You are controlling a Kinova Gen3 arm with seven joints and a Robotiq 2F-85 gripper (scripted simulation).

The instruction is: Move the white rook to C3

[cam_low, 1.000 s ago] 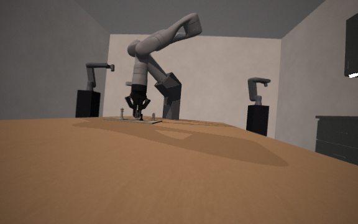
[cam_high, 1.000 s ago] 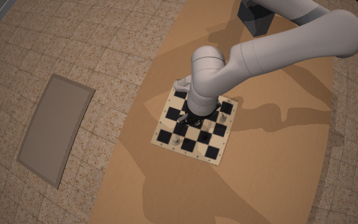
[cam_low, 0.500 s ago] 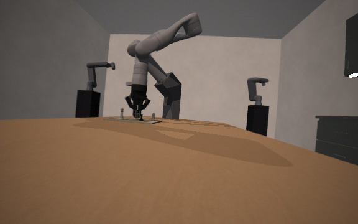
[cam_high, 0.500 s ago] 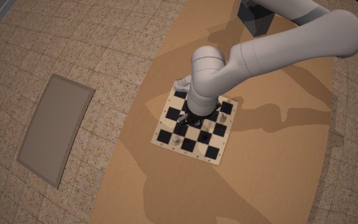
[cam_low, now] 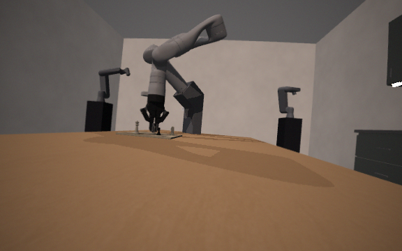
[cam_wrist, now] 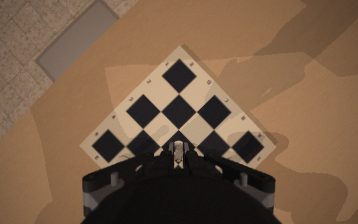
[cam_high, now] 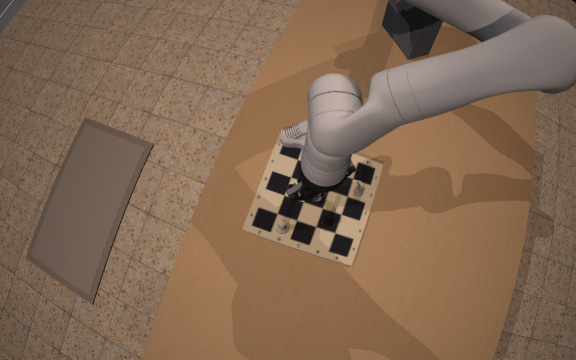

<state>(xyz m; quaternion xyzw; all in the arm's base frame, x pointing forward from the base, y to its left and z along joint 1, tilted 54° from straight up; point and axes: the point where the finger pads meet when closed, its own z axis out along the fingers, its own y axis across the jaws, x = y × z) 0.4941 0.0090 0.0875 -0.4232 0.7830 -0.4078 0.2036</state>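
The chessboard lies 3 cm below my hand. Round my hand: black piece 4 cm to the left, 4 cm ahead, 2 cm below.
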